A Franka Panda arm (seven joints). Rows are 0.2 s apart.
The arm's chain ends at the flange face. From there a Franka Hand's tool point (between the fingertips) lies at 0.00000 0.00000 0.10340 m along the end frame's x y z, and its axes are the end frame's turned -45 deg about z.
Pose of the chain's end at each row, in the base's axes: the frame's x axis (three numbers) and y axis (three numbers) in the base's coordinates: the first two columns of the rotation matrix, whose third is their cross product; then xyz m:
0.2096 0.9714 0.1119 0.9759 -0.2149 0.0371 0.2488 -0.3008 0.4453
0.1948 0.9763 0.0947 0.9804 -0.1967 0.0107 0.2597 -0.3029 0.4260
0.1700 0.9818 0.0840 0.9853 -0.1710 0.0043 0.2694 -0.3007 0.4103
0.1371 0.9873 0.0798 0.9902 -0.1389 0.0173 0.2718 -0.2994 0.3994
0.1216 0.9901 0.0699 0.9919 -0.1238 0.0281 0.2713 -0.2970 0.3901
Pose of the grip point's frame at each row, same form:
-0.5419 0.8388 0.0529 0.8383 0.5349 0.1054 0.2550 -0.2903 0.3426
-0.5555 0.8294 0.0594 0.8310 0.5513 0.0745 0.2627 -0.2935 0.3231
-0.5765 0.8152 0.0564 0.8169 0.5733 0.0624 0.2713 -0.2922 0.3073
-0.6032 0.7963 0.0442 0.7971 0.5999 0.0687 0.2747 -0.2915 0.2963
-0.6154 0.7876 0.0296 0.7874 0.6126 0.0693 0.2751 -0.2902 0.2870

